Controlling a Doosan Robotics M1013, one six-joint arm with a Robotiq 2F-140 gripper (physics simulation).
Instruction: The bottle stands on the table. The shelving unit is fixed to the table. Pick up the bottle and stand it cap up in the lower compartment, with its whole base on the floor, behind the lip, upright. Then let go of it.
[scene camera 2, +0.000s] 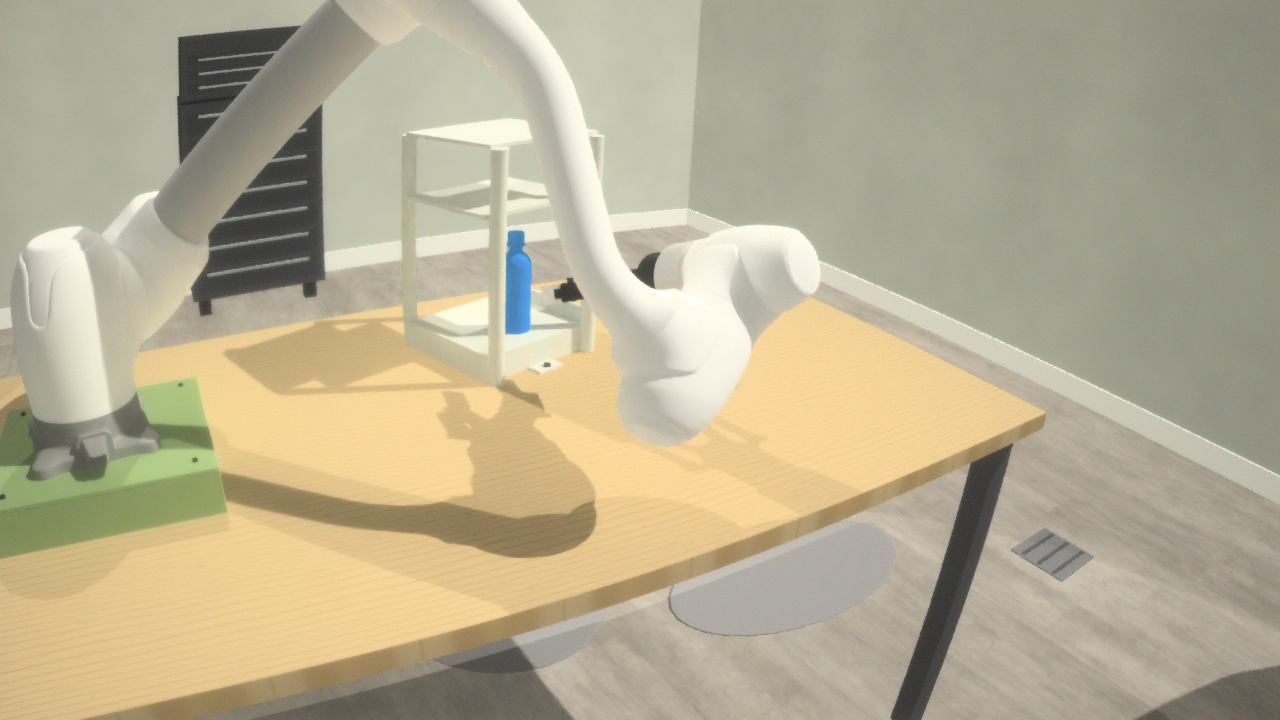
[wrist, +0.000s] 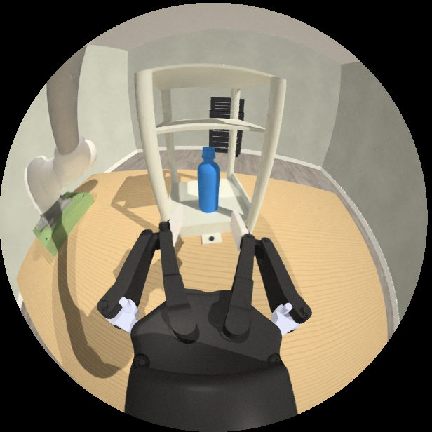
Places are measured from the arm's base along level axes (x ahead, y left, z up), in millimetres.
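Where they show: gripper, fingertip midpoint: (scene camera 2: 567, 293); arm's base, link origin: (scene camera 2: 92, 438).
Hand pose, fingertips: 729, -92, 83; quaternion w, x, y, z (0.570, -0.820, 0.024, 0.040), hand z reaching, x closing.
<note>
Each offset is from my fingertips to the top centre of the thing, as dx, dy, dz. "*": to the spot under its first point. Level surfaces: height alone.
The blue bottle @[-2, +139, +62] (scene camera 2: 518, 295) (wrist: 208, 187) stands upright, cap up, on the floor of the lower compartment of the cream shelving unit @[-10, +181, +224] (scene camera 2: 497, 268) (wrist: 271, 135). Its base shows behind the front lip in the wrist view. My gripper (wrist: 206, 215) is open and empty. It is outside the open front of the unit, with its fingertips short of the bottle and apart from it. In the scene view part of the gripper shows beside the unit's right post, partly hidden by the arm.
The middle shelf @[* -79, +112, +118] (scene camera 2: 483, 207) (wrist: 210, 125) is above the bottle. Corner posts flank the opening. A small tab with a dark screw @[* +3, +54, -137] (scene camera 2: 546, 366) (wrist: 211, 238) is at the unit's front on the table @[dz -142] (scene camera 2: 358, 465) (wrist: 320, 260). The green base block (scene camera 2: 116, 510) (wrist: 65, 222) carries the arm.
</note>
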